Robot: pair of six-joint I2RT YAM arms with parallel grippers.
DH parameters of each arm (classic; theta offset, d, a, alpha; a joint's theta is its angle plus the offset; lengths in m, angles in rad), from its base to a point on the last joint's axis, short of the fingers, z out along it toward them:
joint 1: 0 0.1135 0.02 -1.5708
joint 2: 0 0 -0.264 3.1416
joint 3: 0.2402 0 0.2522 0
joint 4: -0.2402 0 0.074 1.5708
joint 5: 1.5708 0 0 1.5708
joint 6: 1.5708 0.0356 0 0
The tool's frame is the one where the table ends.
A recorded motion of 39 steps. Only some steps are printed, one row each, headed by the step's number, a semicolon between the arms.
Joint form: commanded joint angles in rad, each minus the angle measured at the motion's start. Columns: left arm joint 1, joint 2, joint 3, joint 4, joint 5, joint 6; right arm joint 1, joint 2, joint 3, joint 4, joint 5, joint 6.
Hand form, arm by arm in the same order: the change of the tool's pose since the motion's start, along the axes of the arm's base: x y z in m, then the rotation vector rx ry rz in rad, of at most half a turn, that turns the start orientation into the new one. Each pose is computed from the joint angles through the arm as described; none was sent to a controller.
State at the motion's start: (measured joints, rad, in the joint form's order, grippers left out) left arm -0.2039 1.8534 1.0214 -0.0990 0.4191 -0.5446; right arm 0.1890 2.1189 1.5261 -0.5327 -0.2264 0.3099
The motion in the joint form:
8: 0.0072 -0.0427 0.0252 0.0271 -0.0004 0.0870; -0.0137 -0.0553 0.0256 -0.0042 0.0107 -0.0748
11: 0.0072 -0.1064 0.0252 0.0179 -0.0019 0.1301; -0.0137 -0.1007 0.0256 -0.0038 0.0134 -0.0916
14: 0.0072 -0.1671 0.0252 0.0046 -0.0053 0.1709; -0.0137 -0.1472 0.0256 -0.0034 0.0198 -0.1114
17: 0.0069 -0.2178 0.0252 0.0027 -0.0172 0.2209; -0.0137 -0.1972 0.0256 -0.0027 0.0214 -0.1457
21: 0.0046 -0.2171 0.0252 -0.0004 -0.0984 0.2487; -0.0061 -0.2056 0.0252 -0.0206 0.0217 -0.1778
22: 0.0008 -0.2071 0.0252 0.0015 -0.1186 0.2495; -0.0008 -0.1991 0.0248 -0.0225 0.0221 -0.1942
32: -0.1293 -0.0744 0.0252 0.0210 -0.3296 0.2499; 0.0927 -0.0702 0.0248 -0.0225 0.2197 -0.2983
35: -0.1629 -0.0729 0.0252 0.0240 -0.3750 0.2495; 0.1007 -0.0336 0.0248 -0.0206 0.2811 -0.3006
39: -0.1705 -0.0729 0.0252 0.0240 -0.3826 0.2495; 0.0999 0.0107 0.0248 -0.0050 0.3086 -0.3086
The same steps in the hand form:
8: 0.0065 0.0014 0.0239 0.0238 -0.1378 -0.0540; 0.0023 -0.0061 0.0305 -0.0258 -0.0994 0.0460
11: 0.0020 0.0024 0.0455 0.0377 -0.2139 -0.0815; -0.0012 -0.0068 0.0496 -0.0284 -0.1500 0.0581
14: -0.0039 0.0036 0.0654 0.0544 -0.2821 -0.1052; -0.0057 -0.0078 0.0689 -0.0360 -0.2030 0.0704
17: -0.0089 0.0049 0.0823 0.0836 -0.3568 -0.1284; -0.0115 -0.0089 0.0895 -0.0464 -0.2636 0.0963
21: -0.0079 0.0066 0.0812 0.1609 -0.3703 -0.0964; -0.0148 -0.0062 0.0916 -0.0619 -0.2637 0.1310
22: -0.0067 0.0057 0.0778 0.1773 -0.3637 -0.0885; -0.0146 -0.0039 0.0887 -0.0701 -0.2600 0.1503
32: -0.0052 -0.0364 0.0324 0.3450 -0.2839 -0.1017; -0.0096 0.0317 0.0348 -0.2974 -0.1809 0.2539
35: -0.0087 -0.0467 0.0320 0.3754 -0.2953 -0.1059; -0.0074 0.0337 0.0195 -0.3587 -0.1526 0.2432
39: -0.0096 -0.0491 0.0320 0.3802 -0.2975 -0.1086; -0.0034 0.0335 0.0016 -0.3916 -0.1276 0.2436

